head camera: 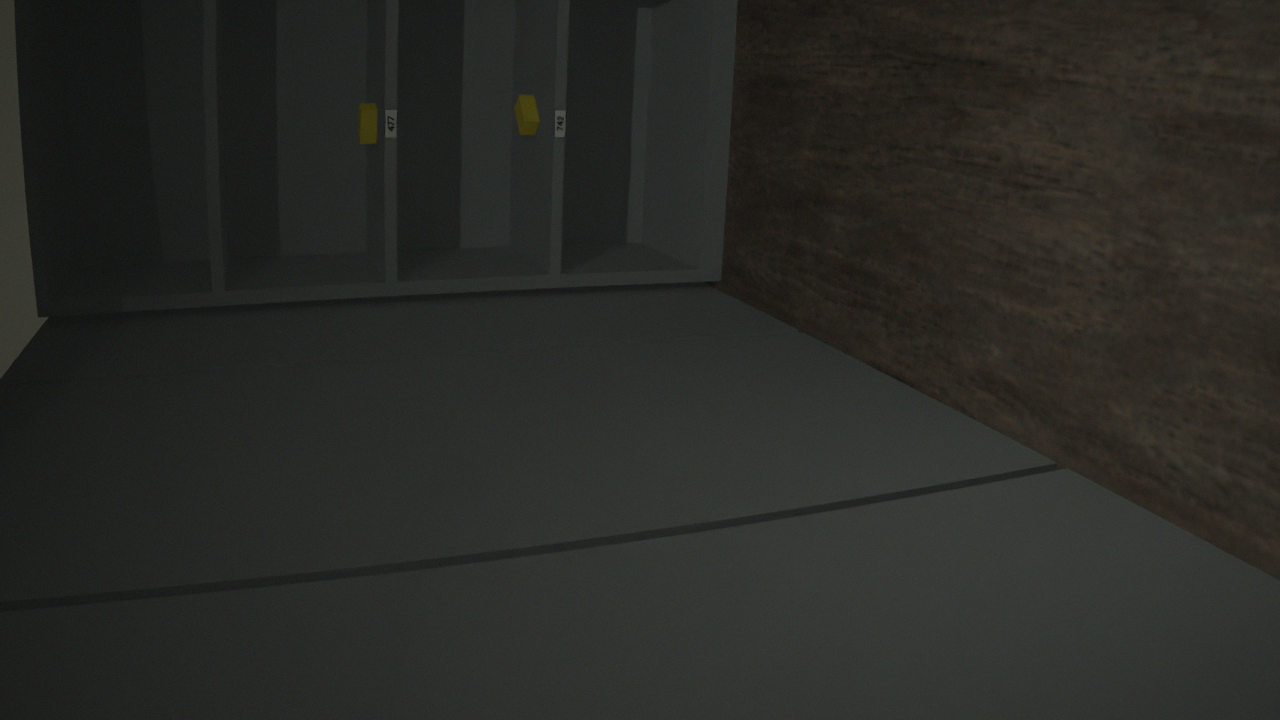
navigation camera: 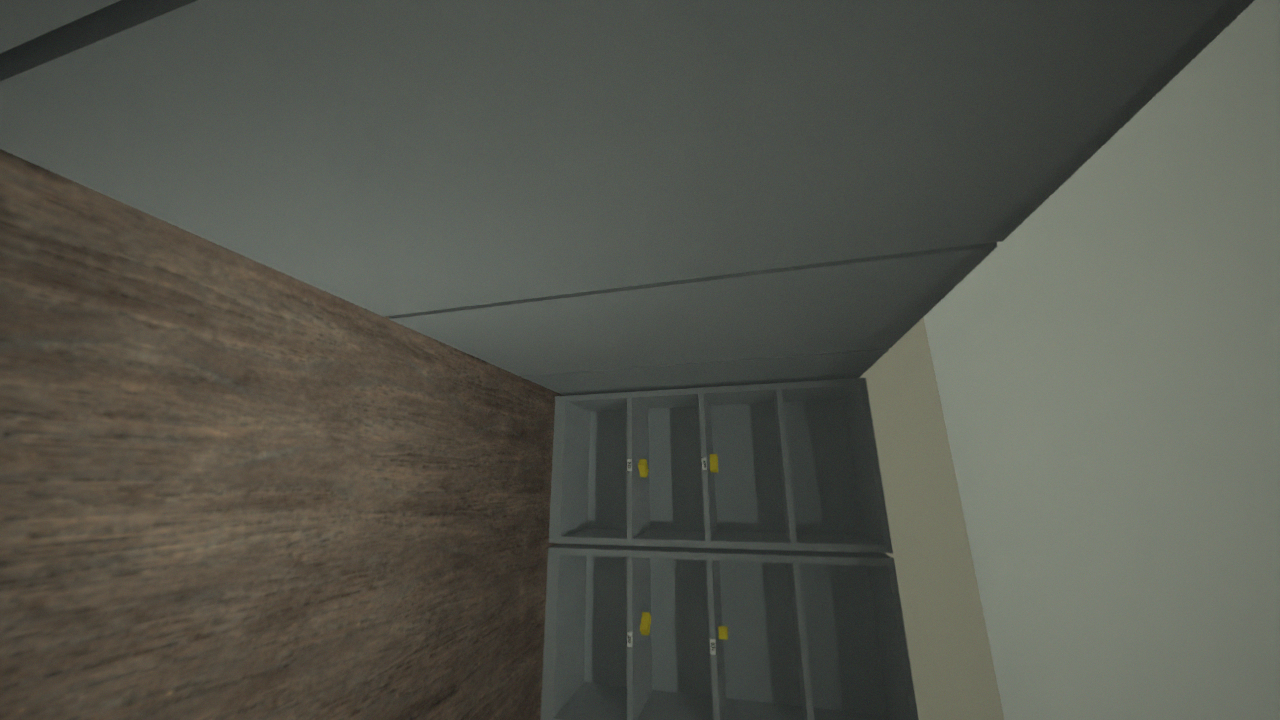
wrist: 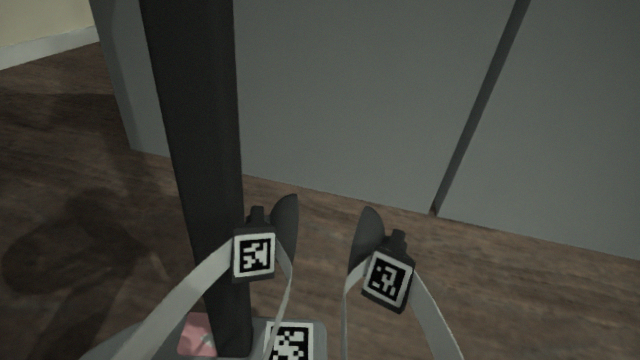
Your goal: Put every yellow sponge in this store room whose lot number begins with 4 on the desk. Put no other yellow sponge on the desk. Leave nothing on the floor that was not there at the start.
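Places are measured from the robot's base along level axes (x right, y back, z down), in centimetres.
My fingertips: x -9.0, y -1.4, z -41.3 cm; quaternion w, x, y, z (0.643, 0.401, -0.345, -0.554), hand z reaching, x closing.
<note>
Behind a point stands the place of what it marks.
A grey shelf unit (navigation camera: 717, 550) {x 95.1, y -251.5, z -101.7 cm} with open compartments stands far off against the wall. In the navigation view two yellow sponges (navigation camera: 643, 467) {x 50.8, y -268.6, z -56.8 cm} (navigation camera: 713, 462) {x 48.8, y -270.9, z -101.4 cm} sit in one row of compartments and two more (navigation camera: 645, 623) {x 138.9, y -250.6, z -56.3 cm} (navigation camera: 723, 632) {x 139.7, y -249.1, z -101.9 cm} in the other row. The head view shows two of them (head camera: 366, 123) {x 49.3, y -270.8, z -102.0 cm} (head camera: 526, 115) {x 51.1, y -268.6, z -56.9 cm}, each beside a small white label (head camera: 390, 122) {x 46.4, y -253.8, z -97.6 cm} too small to read. My gripper (wrist: 326, 224) {x -9.0, y -1.4, z -41.3 cm} is open and empty in the wrist view, low over the wood floor and far from the shelves.
My black mast (wrist: 199, 148) stands just left of the gripper. A grey panelled wall (wrist: 372, 99) with a vertical seam runs close in front of it. A cream wall (navigation camera: 1020, 465) {x 45.1, y -232.5, z -243.7 cm} borders the shelf unit on one side. The room is dim.
</note>
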